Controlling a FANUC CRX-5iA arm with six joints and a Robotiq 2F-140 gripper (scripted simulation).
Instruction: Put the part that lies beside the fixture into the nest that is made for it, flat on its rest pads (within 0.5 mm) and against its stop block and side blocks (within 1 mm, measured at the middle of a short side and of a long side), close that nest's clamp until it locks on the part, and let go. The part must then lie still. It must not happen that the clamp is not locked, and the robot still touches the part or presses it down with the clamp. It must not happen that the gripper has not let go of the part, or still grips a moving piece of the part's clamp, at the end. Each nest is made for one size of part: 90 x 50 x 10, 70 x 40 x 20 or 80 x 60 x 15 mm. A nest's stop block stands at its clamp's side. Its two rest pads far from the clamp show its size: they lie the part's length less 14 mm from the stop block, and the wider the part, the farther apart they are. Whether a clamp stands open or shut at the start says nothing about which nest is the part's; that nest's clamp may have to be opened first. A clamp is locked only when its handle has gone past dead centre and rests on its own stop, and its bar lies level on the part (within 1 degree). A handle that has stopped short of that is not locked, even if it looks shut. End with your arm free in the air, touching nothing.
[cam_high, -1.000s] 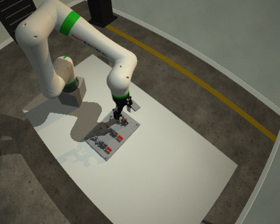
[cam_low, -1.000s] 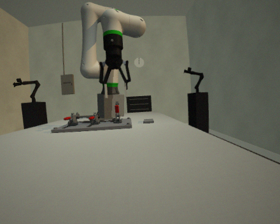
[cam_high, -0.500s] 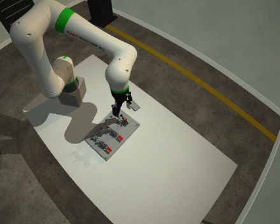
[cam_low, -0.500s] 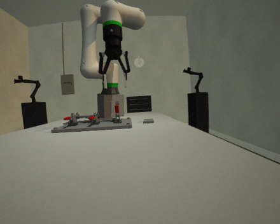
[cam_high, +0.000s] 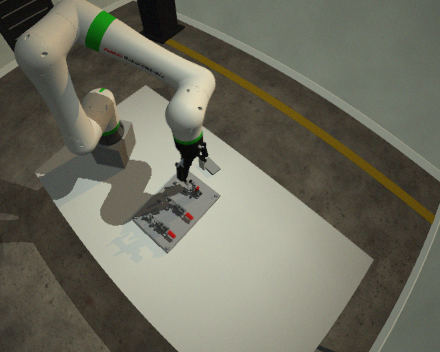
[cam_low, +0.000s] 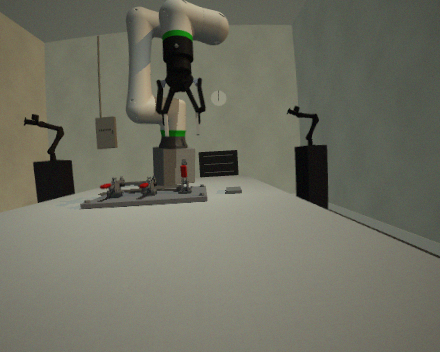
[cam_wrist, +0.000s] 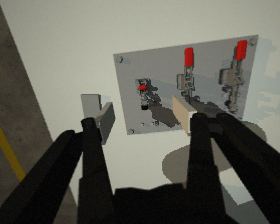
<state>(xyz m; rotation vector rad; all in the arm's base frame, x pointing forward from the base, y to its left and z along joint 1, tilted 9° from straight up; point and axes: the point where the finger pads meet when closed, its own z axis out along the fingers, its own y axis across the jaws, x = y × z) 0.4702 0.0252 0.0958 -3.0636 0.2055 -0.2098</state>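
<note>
My gripper is now 21 cm above the grey part, 16 cm to the right of it and 3 cm past it. From my hand the other things lie so: grey fixture plate: 21 cm below, 11 cm to the right, 5 cm behind.
</note>
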